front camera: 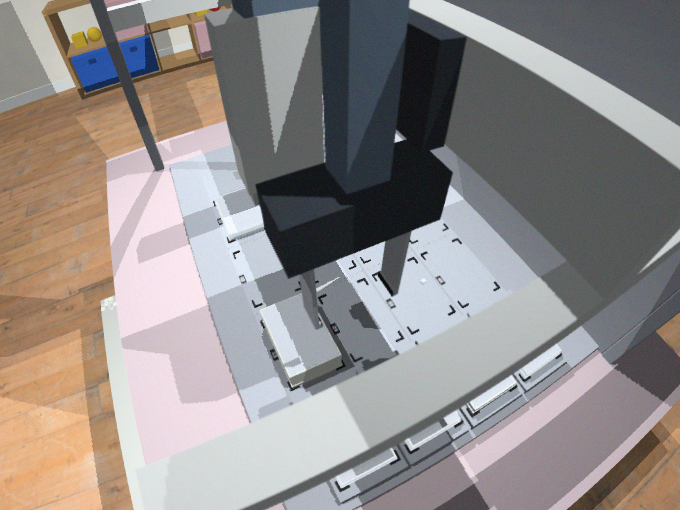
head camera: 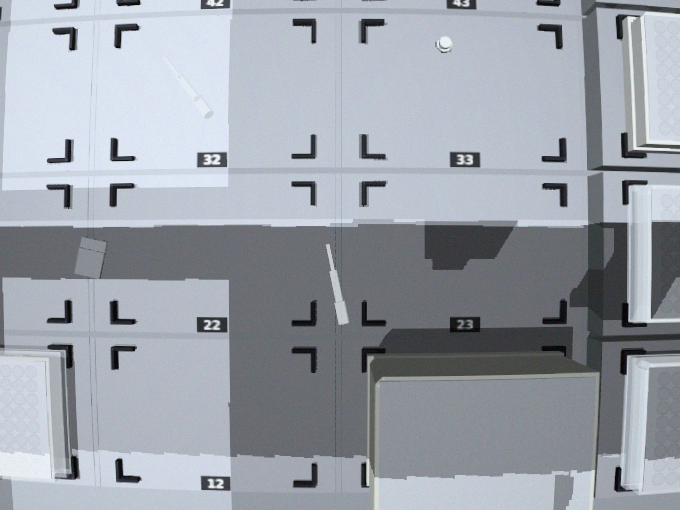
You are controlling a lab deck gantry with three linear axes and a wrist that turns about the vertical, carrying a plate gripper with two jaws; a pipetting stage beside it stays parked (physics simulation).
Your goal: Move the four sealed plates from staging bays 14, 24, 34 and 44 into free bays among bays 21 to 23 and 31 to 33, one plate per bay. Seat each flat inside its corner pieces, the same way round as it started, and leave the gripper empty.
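Frame: origin at the robot's base, x up, y ahead, z left, level; metres.
Seen in the pictures: gripper, between the fingertips: [front camera: 351,300]; robot's base, origin of its link: [front camera: 214,202].
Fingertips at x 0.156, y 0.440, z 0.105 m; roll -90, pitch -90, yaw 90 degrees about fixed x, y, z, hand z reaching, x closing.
Observation:
Offsets run from my fingertips to a thing's middle. "*": to the spot under its first point.
My gripper [front camera: 355,307] is open, its two jaws hanging apart over the middle bays with no plate between them; it does not show in the head view. Sealed plates sit in staging bay 14 @[* dx -0.128, dy +0.179, dz -0.067 m] [front camera: 366,473] [head camera: 664,428], bay 24 @[* dx -0.127, dy +0.176, dz +0.039 m] [front camera: 433,433] [head camera: 665,252], bay 34 @[* dx -0.127, dy +0.175, dz +0.148 m] [front camera: 493,395] [head camera: 667,82] and bay 44 @[* dx -0.127, dy +0.175, dz +0.252 m] [front camera: 541,362]. The head view cuts off the right parts of the first three. Bay 33 @[* dx -0.156, dy -0.046, dz +0.143 m] [head camera: 466,104], bay 32 @[* dx -0.156, dy -0.179, dz +0.142 m] [head camera: 263,104], bay 23 @[* dx -0.156, dy -0.086, dz +0.025 m] [head camera: 406,285] and bay 22 @[* dx -0.156, dy -0.243, dz +0.014 m] [head camera: 164,301] hold no plate. Bays 21 and 31 show only at their right edges in the head view.
A tall box @[dx -0.135, dy -0.048, dz -0.062 m] [front camera: 313,340] [head camera: 483,428] stands on bay 13. A plate @[dx -0.149, dy -0.376, dz -0.062 m] [front camera: 244,223] [head camera: 24,406] sits on bay 11. A white knob @[dx -0.154, dy -0.060, dz +0.182 m] [front camera: 422,281] [head camera: 443,43] is in bay 33. Thin tips lie in bay 32 [head camera: 189,90] and between bays 22 and 23 @[dx -0.153, dy -0.132, dz +0.026 m] [head camera: 337,285]; a small block @[dx -0.156, dy -0.294, dz +0.042 m] [head camera: 90,258] lies left of bay 22.

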